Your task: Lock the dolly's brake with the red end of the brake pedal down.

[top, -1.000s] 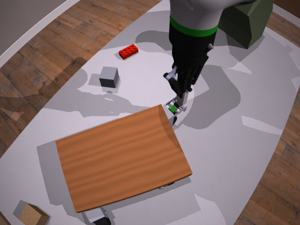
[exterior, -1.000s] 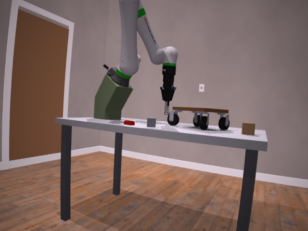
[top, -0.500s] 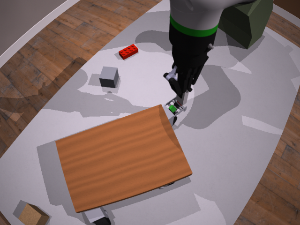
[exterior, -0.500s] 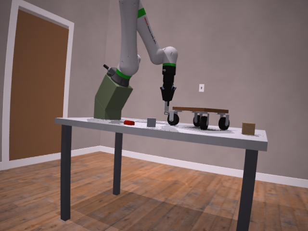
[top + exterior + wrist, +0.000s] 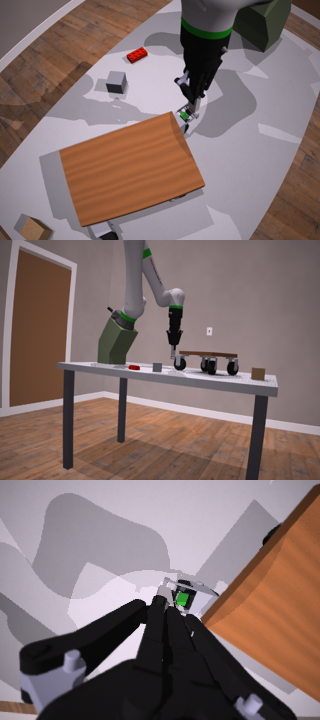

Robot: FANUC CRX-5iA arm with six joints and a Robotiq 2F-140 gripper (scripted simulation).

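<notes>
Now: the brake pedal 1 cm ahead of my hand and 4 cm below it. Round my hand: grey cube: 26 cm to the right, 10 cm below; red brick: 14 cm behind, 27 cm to the right, 11 cm below; tan cube: 53 cm ahead, 19 cm to the right, 10 cm below.
</notes>
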